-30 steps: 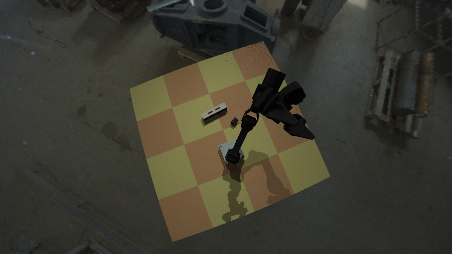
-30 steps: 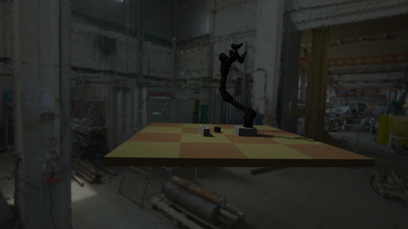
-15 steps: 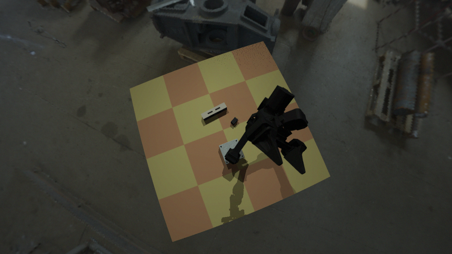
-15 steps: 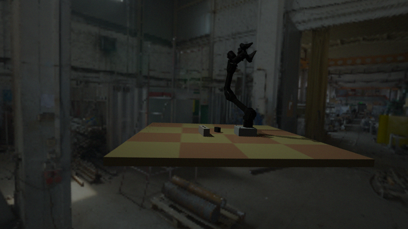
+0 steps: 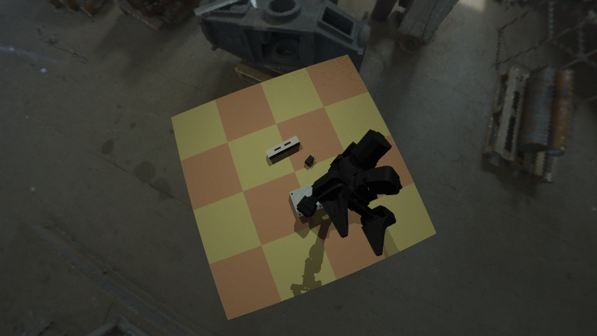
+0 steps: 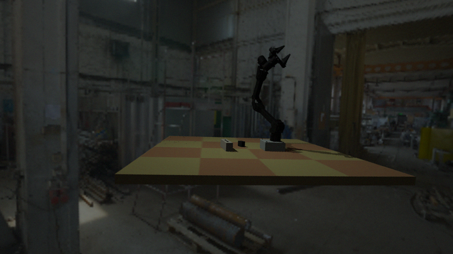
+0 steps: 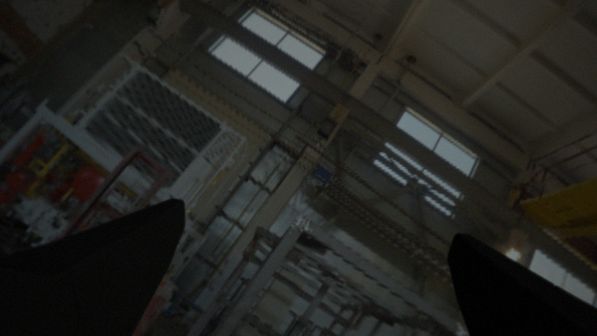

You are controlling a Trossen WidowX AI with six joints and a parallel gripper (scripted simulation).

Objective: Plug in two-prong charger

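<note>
Now: the black two-prong charger 290 mm ahead of my gripper tip, 120 mm to the right of it and 700 mm below it.
</note>
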